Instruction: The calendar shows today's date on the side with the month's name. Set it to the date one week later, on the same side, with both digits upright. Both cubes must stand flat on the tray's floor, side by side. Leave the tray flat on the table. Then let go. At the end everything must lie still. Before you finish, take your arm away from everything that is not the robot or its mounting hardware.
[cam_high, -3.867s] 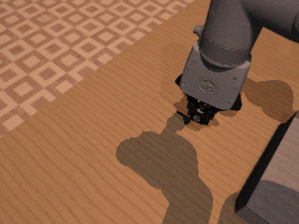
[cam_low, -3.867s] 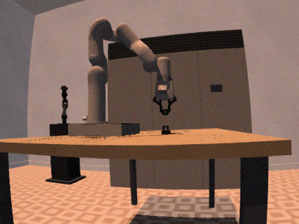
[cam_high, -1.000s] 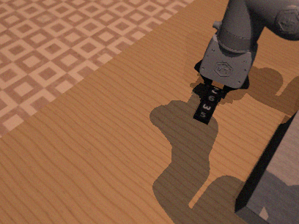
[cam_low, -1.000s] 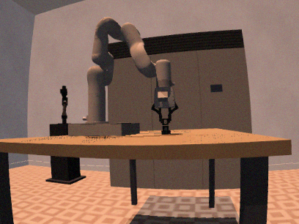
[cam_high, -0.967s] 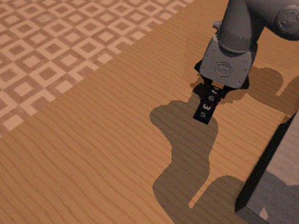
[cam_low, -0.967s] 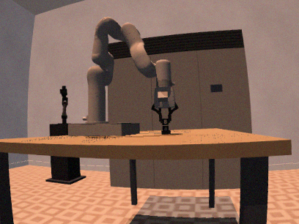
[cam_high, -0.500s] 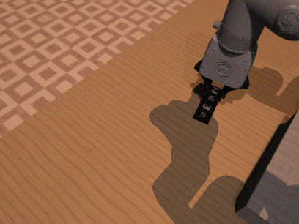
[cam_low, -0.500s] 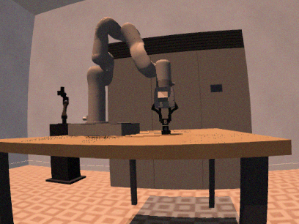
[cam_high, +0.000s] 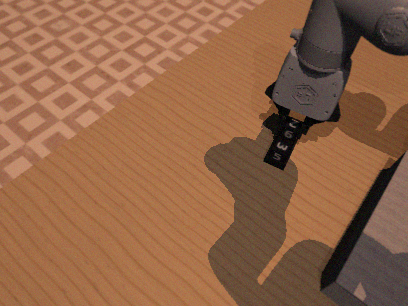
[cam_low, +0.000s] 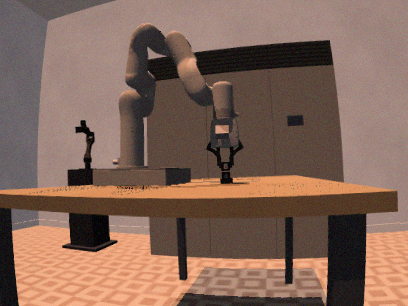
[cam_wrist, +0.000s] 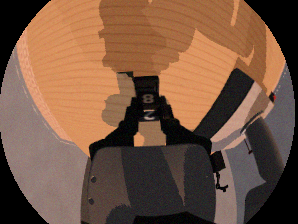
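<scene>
My hand is 20 mm above the black digit cube. The rest, counted from my hand: black cube: 30 mm to the left, 50 mm below.
</scene>
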